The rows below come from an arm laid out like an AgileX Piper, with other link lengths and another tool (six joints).
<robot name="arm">
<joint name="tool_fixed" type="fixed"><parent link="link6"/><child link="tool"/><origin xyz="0.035 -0.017 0.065" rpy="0 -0.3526 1.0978"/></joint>
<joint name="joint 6" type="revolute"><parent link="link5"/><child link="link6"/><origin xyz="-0.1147 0 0" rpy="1.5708 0 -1.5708"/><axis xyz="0 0 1"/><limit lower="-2.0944" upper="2.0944"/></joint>
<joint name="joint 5" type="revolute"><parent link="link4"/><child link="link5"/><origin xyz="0 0 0" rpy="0 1.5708 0"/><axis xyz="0 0 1"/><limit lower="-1.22" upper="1.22"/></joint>
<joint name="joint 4" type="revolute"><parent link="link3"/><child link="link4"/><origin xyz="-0.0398 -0.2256 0" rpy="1.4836 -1.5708 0"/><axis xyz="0 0 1"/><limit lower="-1.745" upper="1.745"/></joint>
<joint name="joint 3" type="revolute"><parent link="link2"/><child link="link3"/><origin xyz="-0.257 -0.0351 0" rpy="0 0 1.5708"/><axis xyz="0 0 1"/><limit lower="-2.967" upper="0"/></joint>
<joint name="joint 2" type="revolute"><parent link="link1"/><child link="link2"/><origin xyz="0 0 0" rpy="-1.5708 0 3.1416"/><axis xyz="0 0 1"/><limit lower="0" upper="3.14"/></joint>
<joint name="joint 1" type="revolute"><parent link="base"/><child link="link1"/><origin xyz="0 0 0.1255" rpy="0 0 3.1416"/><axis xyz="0 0 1"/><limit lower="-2.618" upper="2.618"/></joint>
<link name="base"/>
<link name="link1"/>
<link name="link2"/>
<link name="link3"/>
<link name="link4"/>
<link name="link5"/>
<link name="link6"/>
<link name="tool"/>
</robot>
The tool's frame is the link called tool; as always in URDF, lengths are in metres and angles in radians.
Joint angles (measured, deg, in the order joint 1, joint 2, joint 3, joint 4, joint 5, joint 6), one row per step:
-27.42 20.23 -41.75 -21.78 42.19 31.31
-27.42 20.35 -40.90 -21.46 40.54 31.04
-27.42 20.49 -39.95 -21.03 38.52 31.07
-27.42 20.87 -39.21 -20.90 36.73 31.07
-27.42 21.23 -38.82 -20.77 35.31 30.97
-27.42 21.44 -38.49 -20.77 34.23 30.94
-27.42 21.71 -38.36 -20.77 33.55 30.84
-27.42 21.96 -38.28 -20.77 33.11 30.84
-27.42 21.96 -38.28 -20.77 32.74 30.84
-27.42 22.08 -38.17 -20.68 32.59 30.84
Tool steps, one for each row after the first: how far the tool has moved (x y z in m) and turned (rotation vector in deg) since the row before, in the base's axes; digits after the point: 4 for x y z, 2 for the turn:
0.0040 -0.0001 -0.0013 -0.44 -0.33 0.75
0.0049 0.0003 -0.0011 -0.27 -0.76 0.84
0.0045 -0.0005 -0.0007 -0.38 -0.42 0.64
0.0035 -0.0004 0.0005 -0.41 -0.41 0.53
0.0024 -0.0003 0.0004 -0.37 -0.33 0.36
0.0018 -0.0004 0.0004 -0.26 -0.11 0.24
0.0014 -0.0003 0.0001 -0.09 -0.05 0.15
0.0006 0.0000 0.0010 -0.20 -0.29 0.12
0.0007 0.0000 -0.0007 0.10 0.05 0.08

